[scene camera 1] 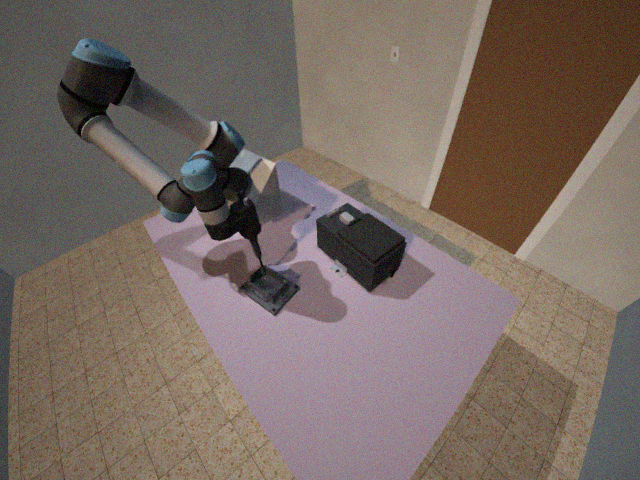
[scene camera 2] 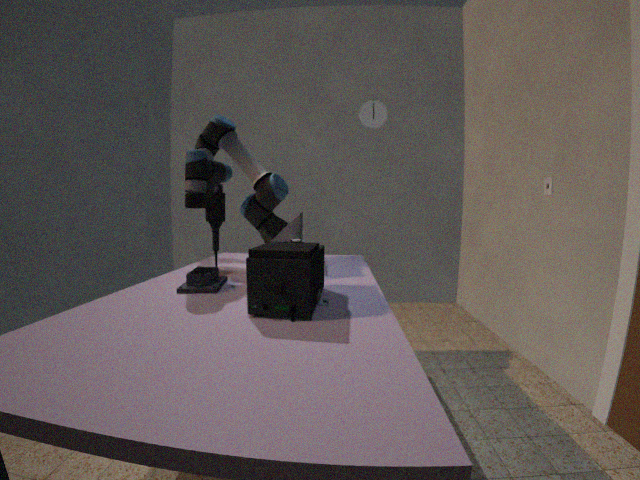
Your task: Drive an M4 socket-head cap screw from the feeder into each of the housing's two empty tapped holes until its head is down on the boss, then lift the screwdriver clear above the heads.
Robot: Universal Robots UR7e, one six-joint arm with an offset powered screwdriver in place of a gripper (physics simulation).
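The dark housing [scene camera 1: 269, 288] [scene camera 2: 202, 279] is a low square block on a wider flat base, lying on the pink table. My screwdriver [scene camera 1: 263, 267] [scene camera 2: 216, 265] points straight down, and its thin bit ends at the housing's far corner in scene camera 1. In scene camera 2 the bit comes down at the right far side of the block. Whether the tip touches a screw head or a boss is too small to tell. The black box-shaped feeder [scene camera 1: 361, 242] [scene camera 2: 284, 279] stands beside the housing. The tapped holes and any screws in them cannot be made out.
The feeder has a small light piece [scene camera 1: 347, 217] on its top, and a small pale plate [scene camera 1: 338, 269] lies at its foot. The pink table [scene camera 1: 361, 382] [scene camera 2: 232, 382] carries everything. The arm's base stands at the table's far end. Walls and a brown door [scene camera 1: 522, 118] stand beyond.
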